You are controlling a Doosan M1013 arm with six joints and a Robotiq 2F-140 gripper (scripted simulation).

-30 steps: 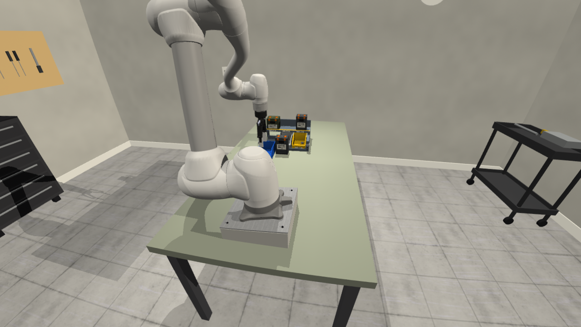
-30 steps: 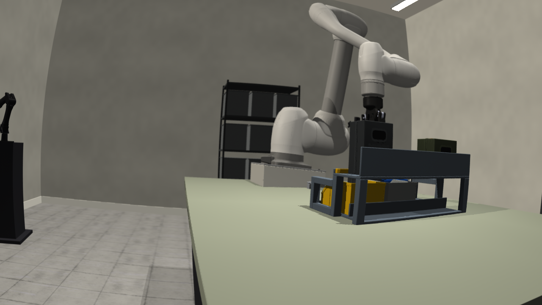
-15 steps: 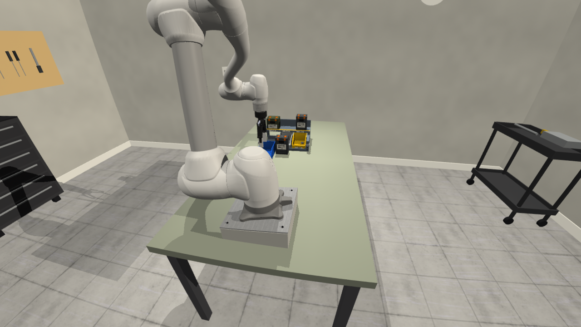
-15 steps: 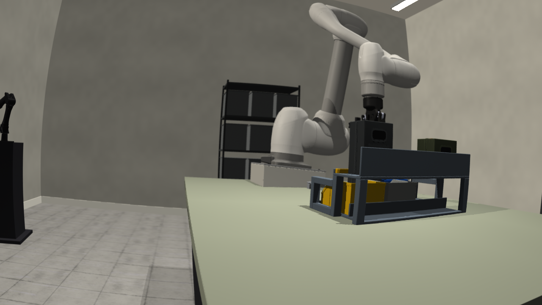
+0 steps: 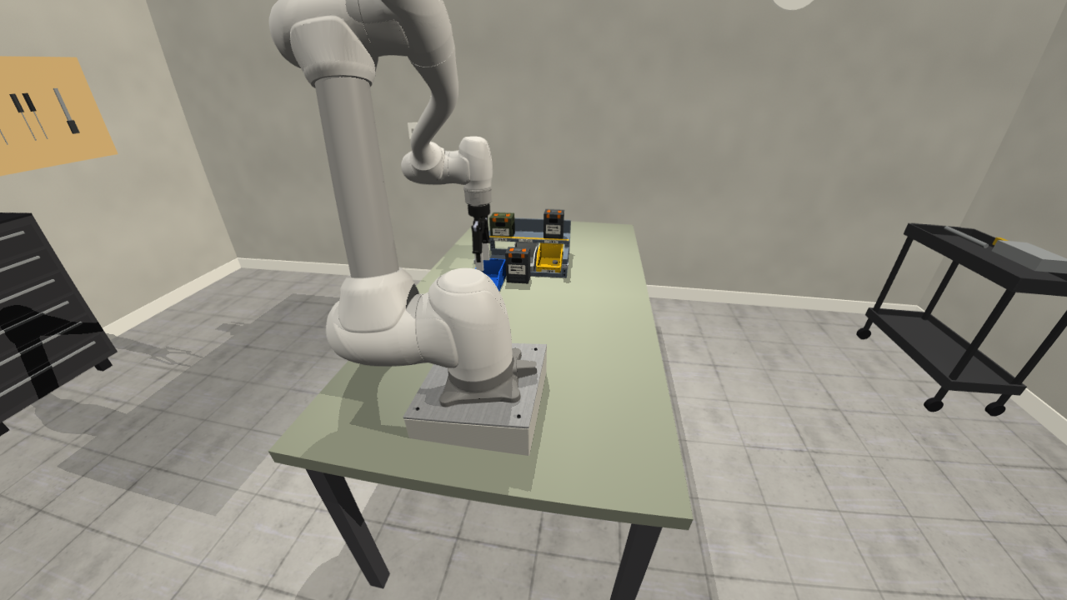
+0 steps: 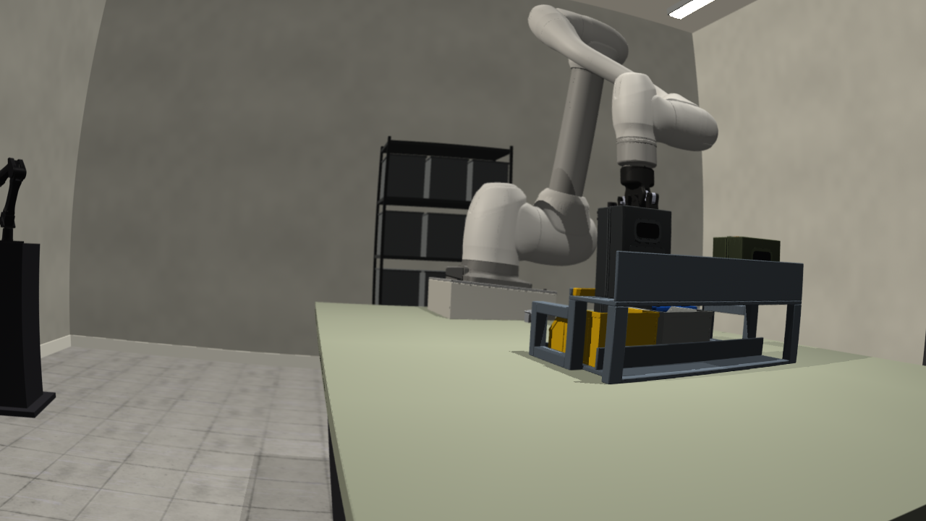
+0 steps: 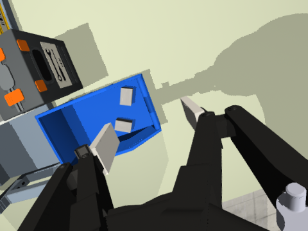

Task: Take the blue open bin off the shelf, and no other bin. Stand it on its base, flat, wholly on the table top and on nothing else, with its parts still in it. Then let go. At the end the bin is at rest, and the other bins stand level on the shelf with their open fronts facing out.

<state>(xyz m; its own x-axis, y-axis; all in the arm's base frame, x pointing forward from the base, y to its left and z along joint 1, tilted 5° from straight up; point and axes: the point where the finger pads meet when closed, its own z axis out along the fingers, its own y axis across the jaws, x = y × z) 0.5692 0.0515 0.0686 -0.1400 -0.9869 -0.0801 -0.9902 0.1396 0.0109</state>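
Right now the blue open bin is 11 cm below my hand, 8 cm ahead of it and 1 cm to the right of it. The rest, counted from my hand: yellow bin (26 cm to the right, 24 cm ahead, 11 cm below); grey bin (25 cm ahead, 15 cm to the right, 11 cm below).
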